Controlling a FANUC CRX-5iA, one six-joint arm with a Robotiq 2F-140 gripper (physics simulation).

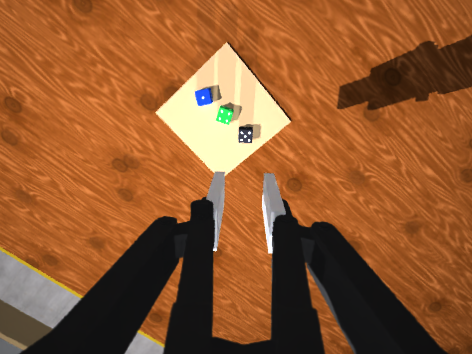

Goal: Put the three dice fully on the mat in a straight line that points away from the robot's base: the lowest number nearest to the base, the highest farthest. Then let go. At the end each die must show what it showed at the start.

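Frame: origin at the arm's base, x back, y left, z down, level; millimetres.
Seen in the pictures: gripper, between the fingertips: (243,188).
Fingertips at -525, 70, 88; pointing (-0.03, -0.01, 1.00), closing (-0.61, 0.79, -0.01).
Note:
A point is followed by its place in that frame, as x, y, z.
A blue die (203,97) {-452, 56, 277} showing one, a green die (225,115) {-489, 66, 277} showing four and a black die (245,134) {-527, 73, 277} showing five lie on the pale square mat (200,137) {-495, 13, 297}. They form a diagonal row from upper left to lower right, with gaps between them, and all three are fully on the mat. My gripper (243,188) {-525, 70, 88} is open and empty, its fingers a moderate distance apart. It hangs high above the table, with its fingertips showing below the black die and near the mat's lower corner.
The wooden table (100,200) {-480, -191, 301} surrounds the mat. A dark shadow of the arm falls on the table at the upper right. A grey surface with a yellow edge line (42,274) {-521, -392, 300} shows at the lower left.

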